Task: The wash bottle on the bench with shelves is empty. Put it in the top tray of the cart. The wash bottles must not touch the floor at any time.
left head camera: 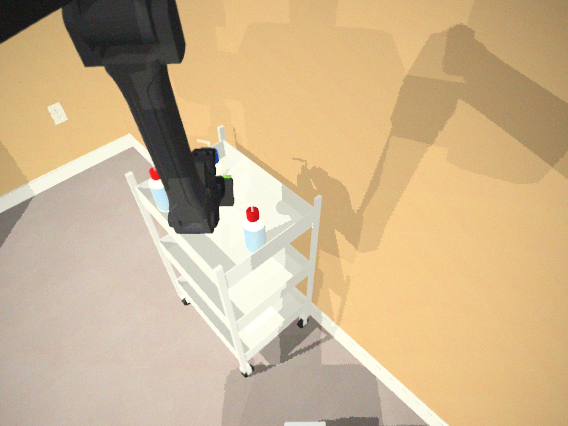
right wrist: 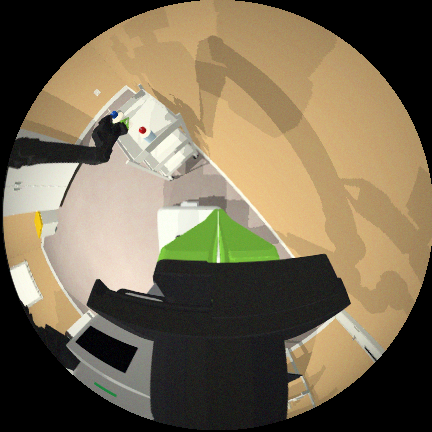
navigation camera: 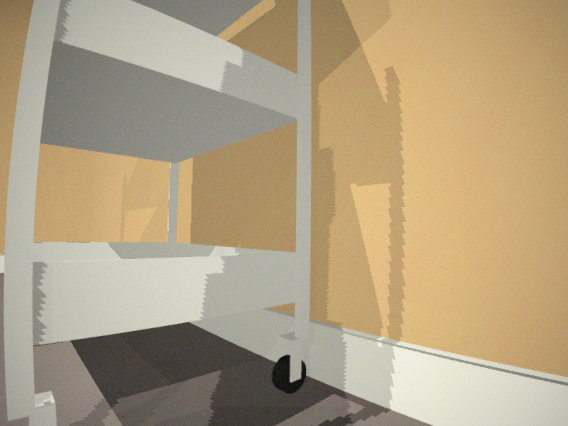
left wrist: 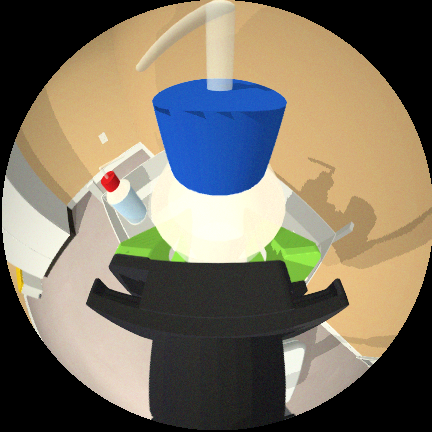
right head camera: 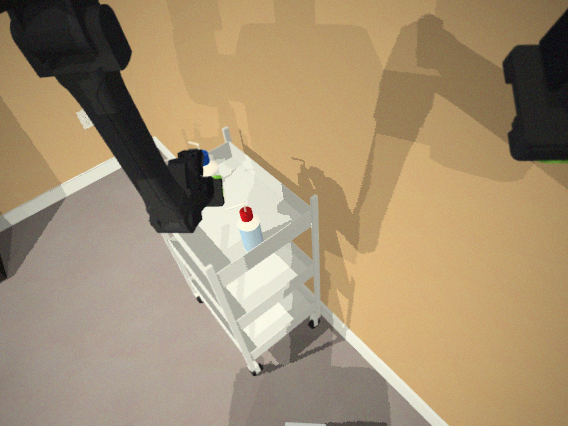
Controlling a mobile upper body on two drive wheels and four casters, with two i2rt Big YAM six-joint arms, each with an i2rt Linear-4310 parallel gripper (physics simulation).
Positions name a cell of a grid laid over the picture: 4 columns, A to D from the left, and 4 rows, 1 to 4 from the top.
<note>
In view: the right gripper (right head camera: D2), a wash bottle (left wrist: C2) and a white three-tier cart (navigation camera: B1).
The right gripper shows as well in the right wrist view (right wrist: C2). The white three-tier cart also shows in the left head camera view (left head camera: B3), in the right wrist view (right wrist: B2), in the left wrist view (left wrist: B2) and in the right head camera view (right head camera: B3). The navigation camera view does not show the wash bottle: it is out of frame.
</note>
